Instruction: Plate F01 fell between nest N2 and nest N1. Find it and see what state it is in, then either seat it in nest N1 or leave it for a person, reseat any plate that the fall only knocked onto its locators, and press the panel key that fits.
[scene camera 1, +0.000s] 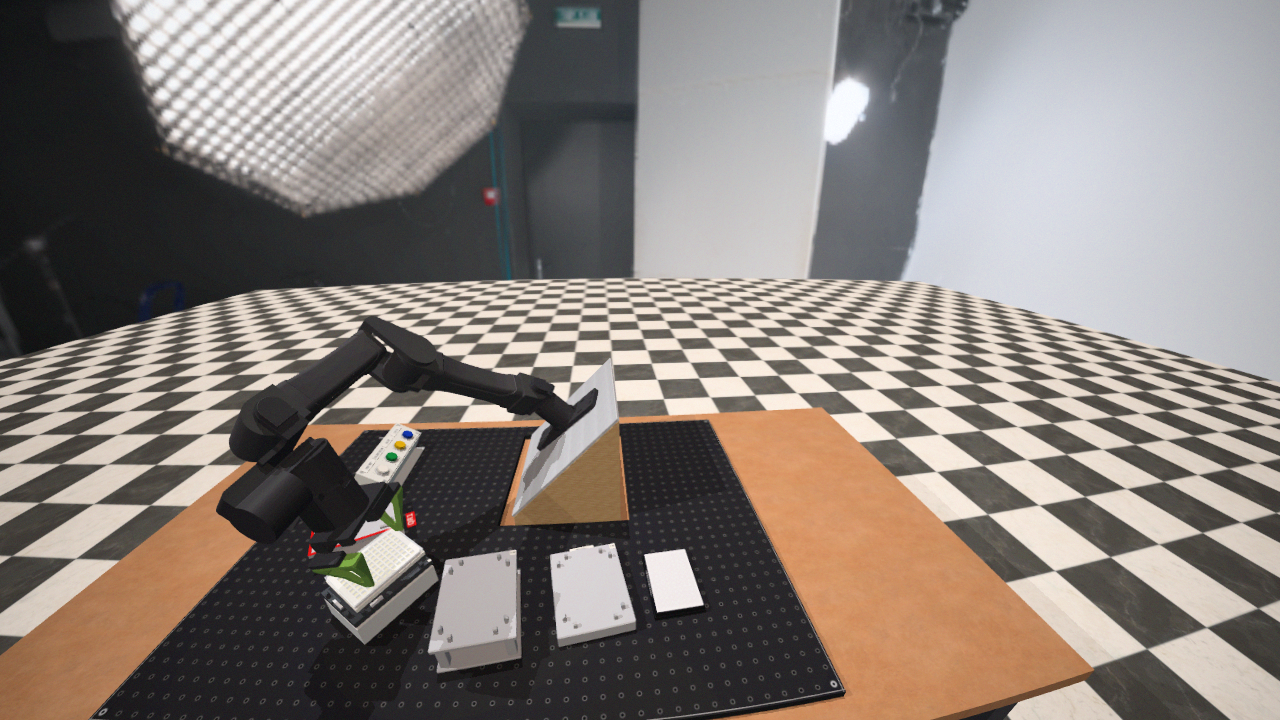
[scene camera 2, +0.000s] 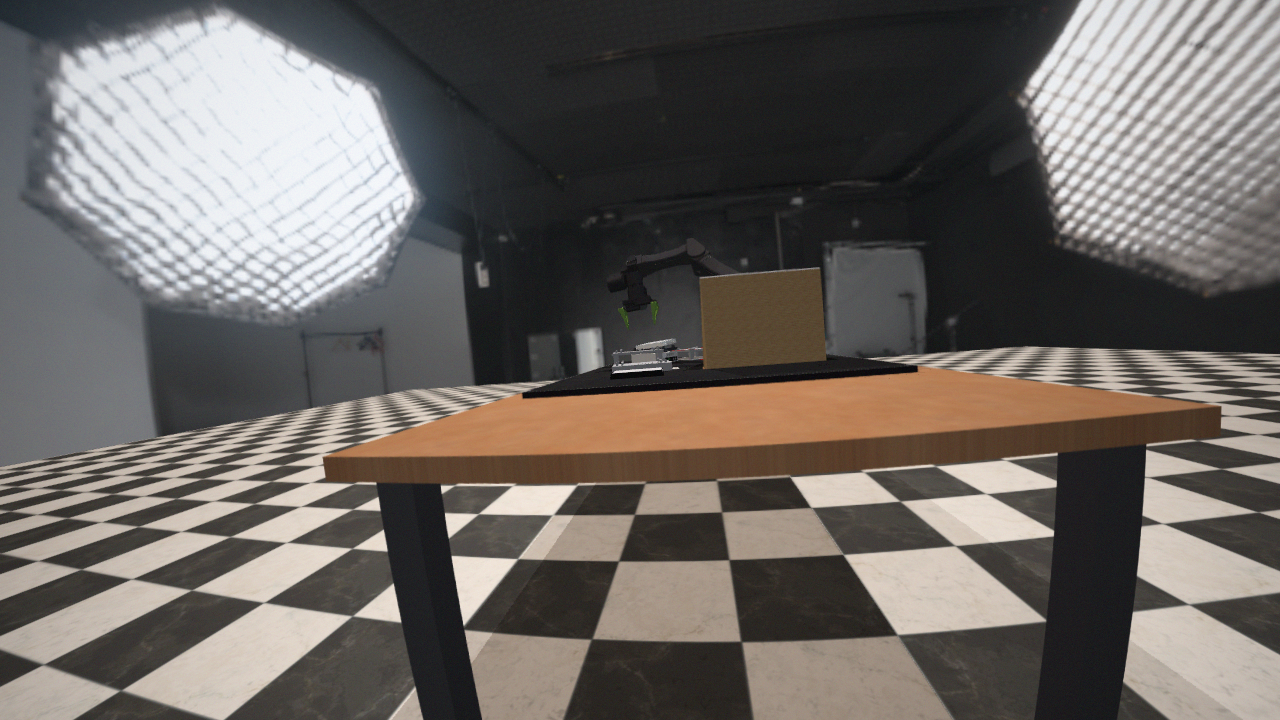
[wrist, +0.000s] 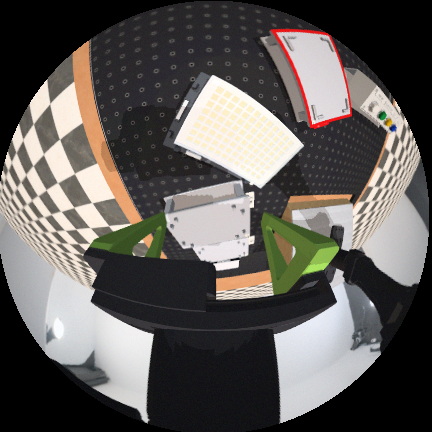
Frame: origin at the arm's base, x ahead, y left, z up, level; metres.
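Where they show: gripper, fingertip midpoint: (scene camera 1: 386, 556) (scene camera 2: 641, 326) (wrist: 213, 217); arm's base, link origin: (scene camera 1: 568, 421) (scene camera 2: 763, 313).
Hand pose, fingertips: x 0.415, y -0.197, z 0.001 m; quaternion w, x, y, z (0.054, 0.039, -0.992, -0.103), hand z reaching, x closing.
Note:
Things, the pixels of their top centre, and the offset from my fingertips.
- white plate with cream wells, top centre: (wrist: 246, 140) (scene camera 1: 373, 558) (scene camera 2: 655, 339) 0.033 m back, 0.060 m right, 0.050 m down
- nearer, top centre: (scene camera 1: 475, 590) (wrist: 209, 231) (scene camera 2: 636, 348) 0.011 m back, 0.122 m left, 0.073 m down
- farther, top centre: (scene camera 1: 588, 581) (scene camera 2: 640, 359) (wrist: 222, 254) 0.066 m back, 0.290 m left, 0.105 m down
- key panel, top centre: (scene camera 1: 384, 445) 0.359 m back, 0.252 m right, 0.054 m down
- red-edged grey tray, top centre: (wrist: 326, 75) (scene camera 1: 355, 518) (scene camera 2: 693, 347) 0.155 m back, 0.196 m right, 0.092 m down
- low white slab, top centre: (scene camera 1: 672, 578) (scene camera 2: 637, 370) (wrist: 223, 265) 0.093 m back, 0.431 m left, 0.124 m down
A white plate with cream wells (scene camera 1: 386, 565) (wrist: 237, 131) lies over a dark-edged block; it looks slightly tilted in scene camera 2 (scene camera 2: 656, 343). Its label is not readable, so I cannot tell whether it is F01. Two grey nest-like blocks with corner pins, the nearer (scene camera 1: 477, 595) (wrist: 210, 217) and the farther (scene camera 1: 591, 589) (wrist: 222, 250), carry no welled plate; their N labels are unreadable. My gripper (scene camera 1: 385, 556) (scene camera 2: 640, 324) (wrist: 213, 217) is open and empty, above the block area. The key panel (scene camera 1: 391, 450) (wrist: 375, 107) has white, green, yellow and blue keys.
A red-edged grey tray (wrist: 320, 75) with corner brackets stands between the welled plate and the panel. A wooden wedge (scene camera 1: 577, 492) (scene camera 2: 762, 317) (wrist: 284, 230) with a sloped grey top carries the arm's base. A low white slab (scene camera 1: 674, 580) (wrist: 226, 265) lies beyond the farther block.

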